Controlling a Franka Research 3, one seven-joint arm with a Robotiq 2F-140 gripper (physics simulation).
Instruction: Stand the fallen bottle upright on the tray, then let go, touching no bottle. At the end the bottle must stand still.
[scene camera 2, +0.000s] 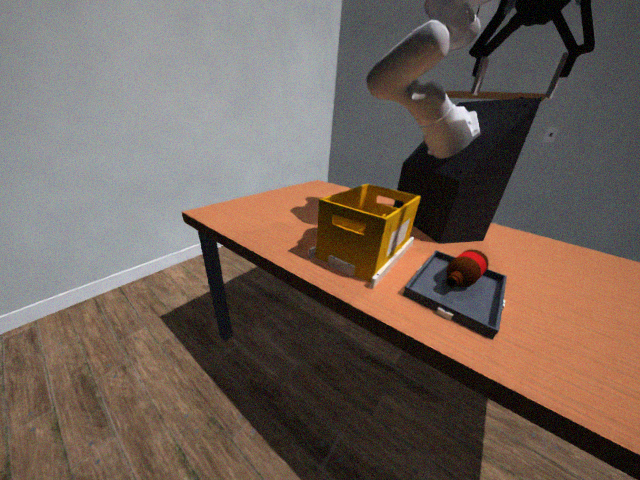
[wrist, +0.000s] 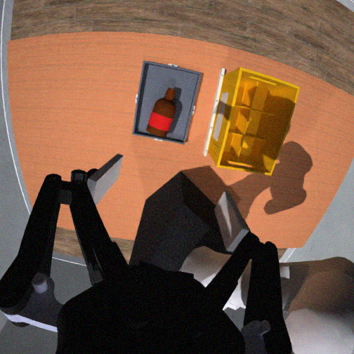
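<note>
In the wrist view I see a brown bottle (wrist: 163, 110) together with my gripper (wrist: 171, 184). Scene camera 2 gives me both again, the bottle (scene camera 2: 468, 267) and the gripper (scene camera 2: 508, 96).
</note>
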